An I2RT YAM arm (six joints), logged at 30 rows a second.
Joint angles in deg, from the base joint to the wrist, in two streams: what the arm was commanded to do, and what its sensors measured. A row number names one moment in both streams.
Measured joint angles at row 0: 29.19, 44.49, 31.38, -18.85, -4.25, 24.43
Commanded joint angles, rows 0 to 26: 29.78, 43.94, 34.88, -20.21, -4.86, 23.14; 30.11, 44.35, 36.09, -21.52, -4.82, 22.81; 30.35, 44.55, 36.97, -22.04, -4.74, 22.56; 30.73, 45.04, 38.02, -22.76, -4.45, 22.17; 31.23, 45.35, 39.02, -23.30, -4.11, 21.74; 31.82, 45.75, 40.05, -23.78, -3.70, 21.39; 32.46, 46.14, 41.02, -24.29, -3.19, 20.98; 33.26, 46.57, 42.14, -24.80, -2.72, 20.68; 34.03, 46.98, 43.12, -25.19, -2.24, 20.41; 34.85, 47.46, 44.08, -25.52, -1.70, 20.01; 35.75, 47.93, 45.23, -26.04, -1.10, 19.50; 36.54, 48.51, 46.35, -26.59, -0.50, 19.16; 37.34, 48.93, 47.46, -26.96, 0.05, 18.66; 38.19, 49.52, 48.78, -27.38, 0.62, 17.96; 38.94, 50.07, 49.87, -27.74, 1.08, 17.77; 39.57, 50.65, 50.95, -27.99, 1.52, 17.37; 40.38, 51.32, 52.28, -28.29, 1.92, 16.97; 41.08, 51.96, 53.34, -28.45, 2.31, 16.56; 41.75, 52.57, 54.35, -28.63, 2.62, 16.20; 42.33, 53.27, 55.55, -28.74, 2.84, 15.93; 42.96, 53.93, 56.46, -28.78, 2.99, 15.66; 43.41, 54.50, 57.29, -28.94, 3.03, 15.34; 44.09, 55.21, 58.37, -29.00, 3.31, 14.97; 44.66, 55.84, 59.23, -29.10, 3.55, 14.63; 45.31, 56.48, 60.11, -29.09, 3.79, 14.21; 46.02, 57.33, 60.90, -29.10, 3.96, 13.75; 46.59, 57.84, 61.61, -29.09, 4.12, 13.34
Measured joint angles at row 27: 45.25, 56.88, 59.44, -28.14, 2.31, 15.40
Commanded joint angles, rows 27 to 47: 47.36, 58.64, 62.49, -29.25, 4.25, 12.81; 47.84, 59.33, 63.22, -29.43, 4.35, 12.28; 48.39, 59.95, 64.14, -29.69, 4.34, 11.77; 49.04, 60.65, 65.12, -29.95, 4.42, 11.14; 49.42, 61.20, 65.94, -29.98, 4.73, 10.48; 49.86, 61.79, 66.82, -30.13, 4.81, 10.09; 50.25, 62.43, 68.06, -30.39, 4.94, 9.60; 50.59, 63.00, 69.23, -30.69, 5.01, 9.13; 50.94, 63.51, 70.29, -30.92, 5.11, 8.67; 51.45, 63.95, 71.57, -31.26, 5.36, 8.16; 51.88, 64.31, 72.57, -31.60, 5.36, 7.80; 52.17, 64.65, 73.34, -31.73, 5.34, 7.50; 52.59, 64.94, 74.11, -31.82, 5.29, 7.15; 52.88, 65.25, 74.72, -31.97, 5.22, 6.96; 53.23, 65.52, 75.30, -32.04, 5.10, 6.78; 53.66, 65.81, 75.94, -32.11, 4.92, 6.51; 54.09, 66.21, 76.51, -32.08, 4.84, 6.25; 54.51, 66.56, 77.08, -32.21, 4.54, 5.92; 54.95, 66.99, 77.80, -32.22, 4.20, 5.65; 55.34, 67.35, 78.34, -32.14, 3.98, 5.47; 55.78, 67.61, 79.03, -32.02, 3.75, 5.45
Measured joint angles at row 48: 54.72, 66.92, 76.95, -31.18, 4.03, 6.94
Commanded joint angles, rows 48 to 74: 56.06, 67.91, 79.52, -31.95, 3.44, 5.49; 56.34, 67.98, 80.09, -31.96, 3.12, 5.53; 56.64, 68.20, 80.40, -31.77, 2.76, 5.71; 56.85, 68.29, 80.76, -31.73, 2.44, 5.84; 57.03, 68.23, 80.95, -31.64, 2.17, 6.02; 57.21, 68.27, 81.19, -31.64, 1.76, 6.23; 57.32, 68.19, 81.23, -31.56, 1.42, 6.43; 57.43, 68.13, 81.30, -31.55, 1.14, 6.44; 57.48, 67.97, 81.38, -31.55, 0.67, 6.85; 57.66, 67.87, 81.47, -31.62, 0.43, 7.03; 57.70, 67.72, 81.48, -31.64, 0.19, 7.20; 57.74, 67.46, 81.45, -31.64, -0.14, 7.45; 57.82, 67.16, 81.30, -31.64, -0.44, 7.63; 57.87, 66.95, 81.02, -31.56, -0.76, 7.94; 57.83, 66.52, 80.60, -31.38, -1.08, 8.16; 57.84, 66.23, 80.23, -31.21, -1.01, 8.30; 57.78, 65.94, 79.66, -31.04, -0.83, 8.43; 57.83, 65.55, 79.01, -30.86, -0.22, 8.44; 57.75, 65.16, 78.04, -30.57, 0.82, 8.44; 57.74, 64.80, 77.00, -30.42, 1.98, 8.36; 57.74, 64.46, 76.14, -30.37, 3.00, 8.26; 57.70, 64.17, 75.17, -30.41, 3.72, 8.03; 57.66, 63.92, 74.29, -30.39, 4.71, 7.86; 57.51, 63.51, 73.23, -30.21, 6.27, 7.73; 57.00, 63.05, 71.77, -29.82, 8.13, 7.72; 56.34, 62.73, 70.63, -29.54, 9.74, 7.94; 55.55, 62.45, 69.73, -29.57, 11.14, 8.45
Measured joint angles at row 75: 56.75, 63.51, 71.66, -30.17, 5.30, 7.97
